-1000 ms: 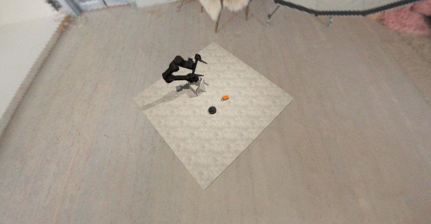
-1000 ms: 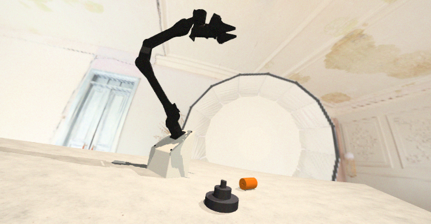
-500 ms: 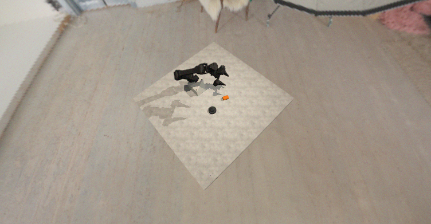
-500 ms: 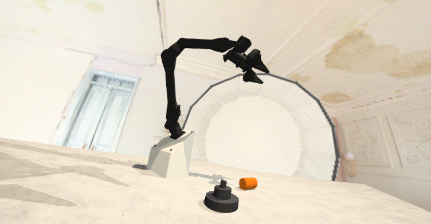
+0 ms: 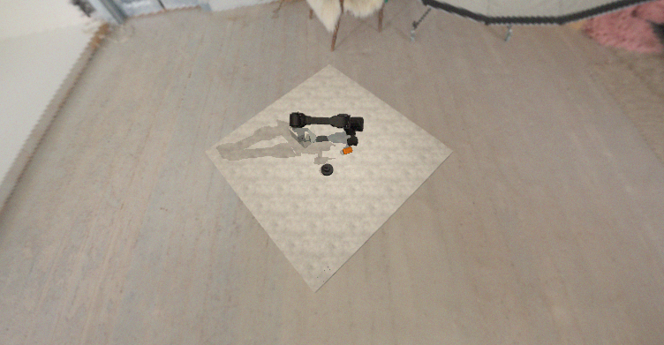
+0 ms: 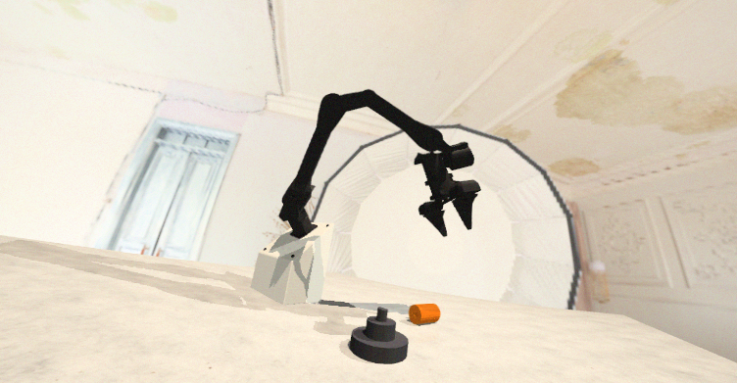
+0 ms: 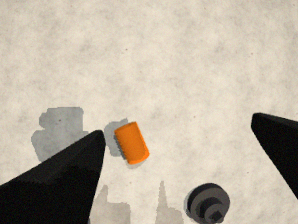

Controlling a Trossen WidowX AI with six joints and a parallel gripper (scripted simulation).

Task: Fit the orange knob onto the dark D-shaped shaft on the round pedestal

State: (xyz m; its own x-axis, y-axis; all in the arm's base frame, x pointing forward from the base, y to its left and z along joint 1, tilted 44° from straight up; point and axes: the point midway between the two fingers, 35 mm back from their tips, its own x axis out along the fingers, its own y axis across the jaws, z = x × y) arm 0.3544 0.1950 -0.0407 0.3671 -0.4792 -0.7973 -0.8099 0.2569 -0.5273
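The orange knob lies 19 cm below my gripper tip, 6 cm behind it and 2 cm to the right of it. Round my gripper tip: dark round pedestal 23 cm to the right, 18 cm below, 3 cm behind.
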